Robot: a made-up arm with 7 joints.
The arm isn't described. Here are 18 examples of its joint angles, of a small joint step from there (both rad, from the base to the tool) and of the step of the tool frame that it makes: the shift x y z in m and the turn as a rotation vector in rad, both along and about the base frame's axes.
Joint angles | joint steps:
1: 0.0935 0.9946 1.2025 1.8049 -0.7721 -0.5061 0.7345 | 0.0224 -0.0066 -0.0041 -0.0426 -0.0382 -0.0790 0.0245
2: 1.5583 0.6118 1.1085 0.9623 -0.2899 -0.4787 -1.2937 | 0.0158 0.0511 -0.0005 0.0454 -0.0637 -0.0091 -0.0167
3: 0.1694 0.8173 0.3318 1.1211 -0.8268 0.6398 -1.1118 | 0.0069 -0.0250 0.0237 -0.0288 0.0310 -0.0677 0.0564
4: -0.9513 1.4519 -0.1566 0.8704 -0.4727 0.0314 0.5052 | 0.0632 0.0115 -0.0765 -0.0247 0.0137 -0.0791 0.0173
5: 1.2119 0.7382 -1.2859 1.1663 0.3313 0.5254 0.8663 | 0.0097 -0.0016 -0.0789 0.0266 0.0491 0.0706 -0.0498
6: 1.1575 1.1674 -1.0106 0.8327 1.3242 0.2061 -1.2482 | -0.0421 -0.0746 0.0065 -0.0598 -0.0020 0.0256 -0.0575
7: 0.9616 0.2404 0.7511 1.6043 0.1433 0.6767 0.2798 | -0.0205 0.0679 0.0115 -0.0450 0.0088 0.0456 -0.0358
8: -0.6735 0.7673 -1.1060 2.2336 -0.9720 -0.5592 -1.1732 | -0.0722 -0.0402 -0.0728 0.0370 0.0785 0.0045 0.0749
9: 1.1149 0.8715 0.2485 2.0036 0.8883 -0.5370 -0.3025 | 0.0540 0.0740 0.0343 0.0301 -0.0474 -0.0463 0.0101
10: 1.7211 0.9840 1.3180 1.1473 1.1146 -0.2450 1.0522 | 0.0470 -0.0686 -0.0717 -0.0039 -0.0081 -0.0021 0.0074
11: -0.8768 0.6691 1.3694 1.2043 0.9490 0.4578 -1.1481 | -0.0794 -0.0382 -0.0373 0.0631 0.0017 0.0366 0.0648
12: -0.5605 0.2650 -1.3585 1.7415 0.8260 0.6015 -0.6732 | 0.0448 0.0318 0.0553 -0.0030 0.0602 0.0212 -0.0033
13: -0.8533 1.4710 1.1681 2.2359 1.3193 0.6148 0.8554 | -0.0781 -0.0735 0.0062 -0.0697 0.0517 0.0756 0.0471
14: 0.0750 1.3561 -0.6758 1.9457 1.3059 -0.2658 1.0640 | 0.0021 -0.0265 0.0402 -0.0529 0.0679 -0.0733 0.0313
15: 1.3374 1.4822 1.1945 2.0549 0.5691 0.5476 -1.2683 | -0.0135 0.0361 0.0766 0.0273 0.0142 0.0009 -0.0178
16: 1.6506 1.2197 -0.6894 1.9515 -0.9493 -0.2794 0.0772 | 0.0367 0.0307 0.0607 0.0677 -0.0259 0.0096 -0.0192
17: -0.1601 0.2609 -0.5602 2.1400 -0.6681 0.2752 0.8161 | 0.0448 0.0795 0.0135 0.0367 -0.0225 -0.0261 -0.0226
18: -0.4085 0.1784 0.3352 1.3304 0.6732 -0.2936 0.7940 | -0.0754 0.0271 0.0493 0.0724 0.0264 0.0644 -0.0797
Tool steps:
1: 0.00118 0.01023 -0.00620 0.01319 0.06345 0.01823
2: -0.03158 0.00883 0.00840 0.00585 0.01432 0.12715
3: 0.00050 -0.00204 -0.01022 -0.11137 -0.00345 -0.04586
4: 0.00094 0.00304 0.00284 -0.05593 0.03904 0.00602
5: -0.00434 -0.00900 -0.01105 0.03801 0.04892 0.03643
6: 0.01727 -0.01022 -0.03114 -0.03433 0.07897 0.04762
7: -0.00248 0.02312 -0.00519 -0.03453 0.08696 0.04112
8: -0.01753 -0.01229 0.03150 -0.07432 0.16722 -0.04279
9: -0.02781 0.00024 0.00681 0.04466 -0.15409 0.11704
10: 0.02799 -0.00580 0.02292 0.04926 0.01979 -0.05513
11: -0.00311 -0.01483 -0.00171 -0.06500 0.07717 -0.09692
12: 0.02231 0.01345 -0.01838 0.05556 0.00222 0.02072
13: 0.00534 0.02715 -0.01406 -0.08721 0.18506 0.09162
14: 0.00934 0.01122 -0.00116 -0.08833 -0.06898 0.06291
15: -0.01281 -0.01324 -0.01304 0.02123 -0.07241 0.04621
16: -0.02710 -0.00263 0.01401 0.03671 -0.14027 -0.00404
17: 0.00790 0.01848 0.00463 0.06248 -0.12274 -0.00166
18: -0.01707 0.01735 0.01759 0.01398 0.07014 0.07937
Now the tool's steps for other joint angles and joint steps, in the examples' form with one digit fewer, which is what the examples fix.
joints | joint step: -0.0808 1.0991 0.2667 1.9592 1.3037 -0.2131 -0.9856 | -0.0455 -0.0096 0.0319 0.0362 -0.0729 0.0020 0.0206
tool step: -0.0081 -0.0091 -0.0022 0.0761 -0.0182 -0.0110
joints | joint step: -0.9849 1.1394 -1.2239 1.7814 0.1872 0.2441 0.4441 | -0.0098 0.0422 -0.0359 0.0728 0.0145 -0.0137 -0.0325
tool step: 0.0056 -0.0022 0.0186 -0.0318 0.0096 0.0251
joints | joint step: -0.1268 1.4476 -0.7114 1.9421 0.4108 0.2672 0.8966 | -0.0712 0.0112 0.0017 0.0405 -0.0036 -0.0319 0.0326
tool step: -0.0157 -0.0061 0.0003 -0.0509 0.0787 -0.0576
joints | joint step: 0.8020 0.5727 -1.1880 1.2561 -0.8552 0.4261 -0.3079 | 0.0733 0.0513 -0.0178 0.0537 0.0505 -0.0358 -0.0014
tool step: 0.0112 0.0096 0.0317 -0.0204 -0.0388 -0.0384
